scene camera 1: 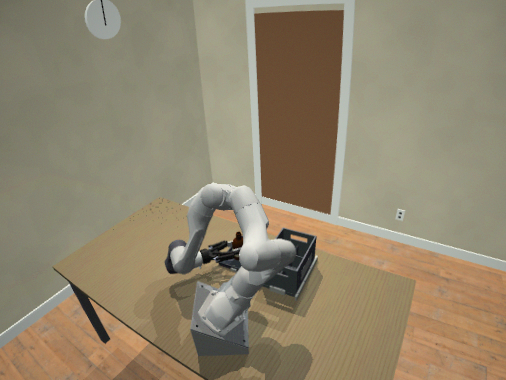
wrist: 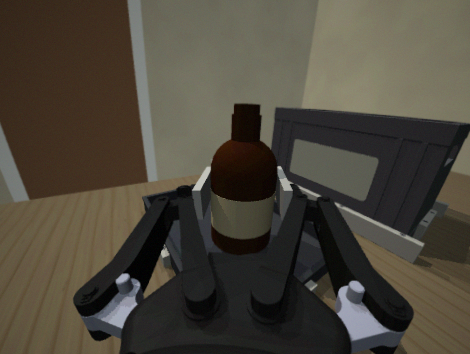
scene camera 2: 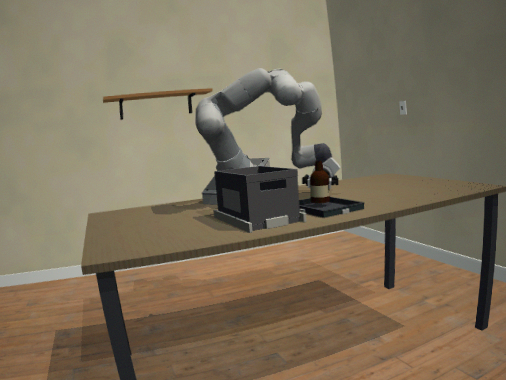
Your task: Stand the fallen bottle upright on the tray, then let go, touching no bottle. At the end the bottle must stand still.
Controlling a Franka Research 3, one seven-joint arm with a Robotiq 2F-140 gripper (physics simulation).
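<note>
The brown bottle with a cream label (scene camera 1: 238, 241) (scene camera 2: 320, 193) (wrist: 242, 215) is upright between the fingers, neck up. Its base is over the dark, low-rimmed tray (scene camera 1: 228, 265) (scene camera 2: 357, 206) (wrist: 173, 235). In the scene camera 2 view the base is at or very near the tray floor; whether it touches cannot be told. My gripper (scene camera 1: 231, 250) (scene camera 2: 320, 180) (wrist: 243, 177) is level and shut on the bottle, with a light pad on each side around the shoulder and upper label. The arm partly hides the tray and bottle in the scene camera 1 view.
A dark grey crate (scene camera 1: 285, 281) (scene camera 2: 280, 207) (wrist: 390, 175) stands on a light base right beside the tray, to the right in the wrist view. The wooden table (scene camera 1: 350, 300) (scene camera 2: 165, 232) (wrist: 65, 235) bears the arm, crate and tray. A wall shelf (scene camera 2: 157, 95) hangs behind the arm.
</note>
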